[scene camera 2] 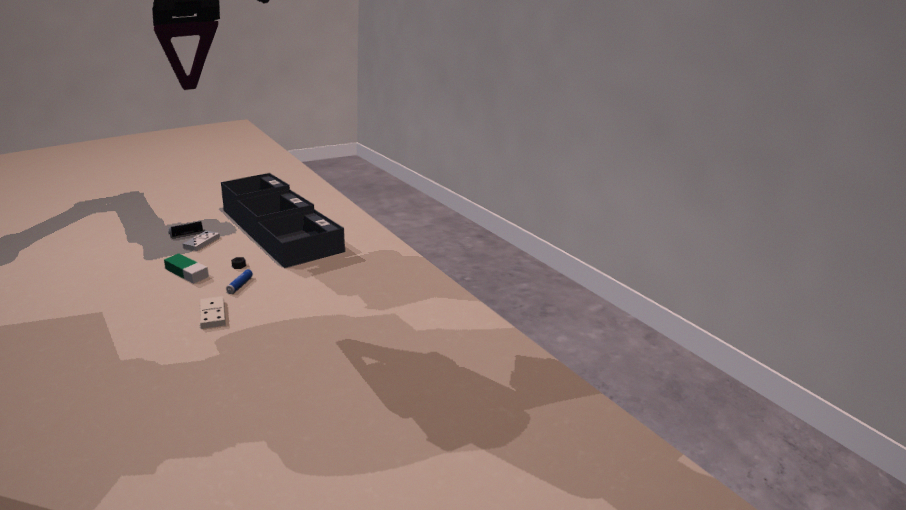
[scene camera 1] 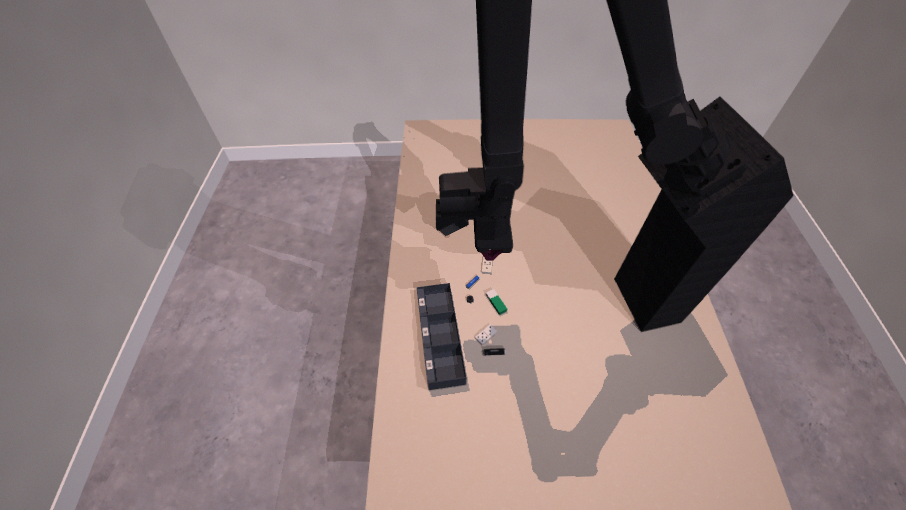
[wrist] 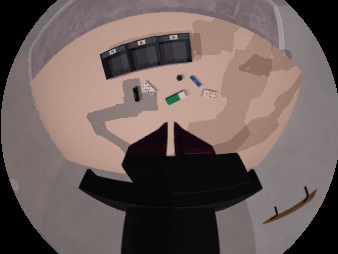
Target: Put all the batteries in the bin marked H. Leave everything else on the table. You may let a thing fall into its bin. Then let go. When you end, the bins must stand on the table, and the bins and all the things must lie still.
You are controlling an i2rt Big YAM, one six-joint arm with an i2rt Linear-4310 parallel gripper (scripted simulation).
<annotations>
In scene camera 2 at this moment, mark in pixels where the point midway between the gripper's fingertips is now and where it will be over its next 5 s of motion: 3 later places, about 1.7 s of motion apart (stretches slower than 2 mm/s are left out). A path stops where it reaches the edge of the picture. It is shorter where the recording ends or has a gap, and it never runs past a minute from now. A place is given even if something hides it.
The gripper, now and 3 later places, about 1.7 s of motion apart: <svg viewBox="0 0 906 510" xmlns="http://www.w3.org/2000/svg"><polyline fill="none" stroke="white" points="189,89 303,216 299,199 277,195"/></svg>
</annotations>
